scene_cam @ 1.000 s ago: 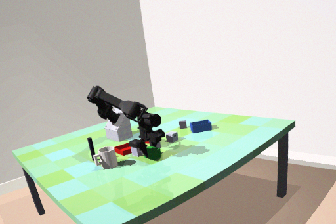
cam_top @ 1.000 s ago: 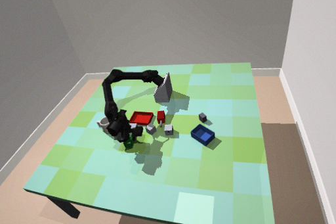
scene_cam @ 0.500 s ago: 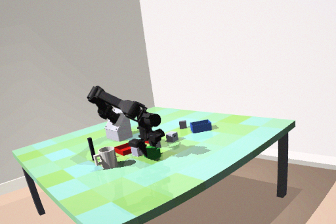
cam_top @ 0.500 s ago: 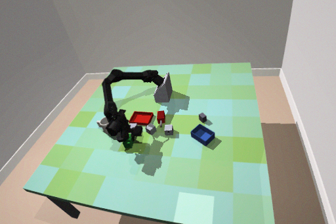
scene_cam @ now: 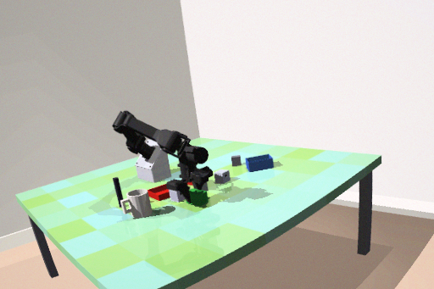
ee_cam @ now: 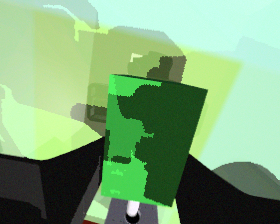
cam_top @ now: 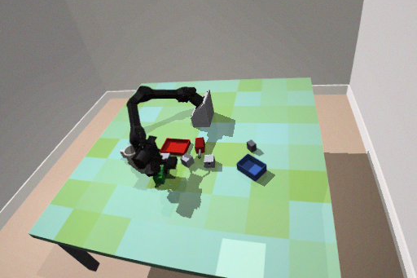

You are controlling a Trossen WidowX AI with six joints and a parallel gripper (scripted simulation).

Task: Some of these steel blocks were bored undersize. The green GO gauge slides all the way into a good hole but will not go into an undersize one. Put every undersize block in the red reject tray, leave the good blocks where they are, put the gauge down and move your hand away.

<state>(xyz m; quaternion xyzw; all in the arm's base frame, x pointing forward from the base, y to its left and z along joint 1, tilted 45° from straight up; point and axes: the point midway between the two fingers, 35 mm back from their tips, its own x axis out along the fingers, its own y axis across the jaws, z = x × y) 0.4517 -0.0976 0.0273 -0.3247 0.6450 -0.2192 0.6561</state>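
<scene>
Right now my gripper tip is 2 cm below the green GO gauge and 1 cm past it. Also, from my gripper tip: steel block (22 cm to the left, 10 cm behind, 1 cm above); mug (20 cm to the right, 7 cm behind, 3 cm above); red reject tray (19 cm behind).
</scene>
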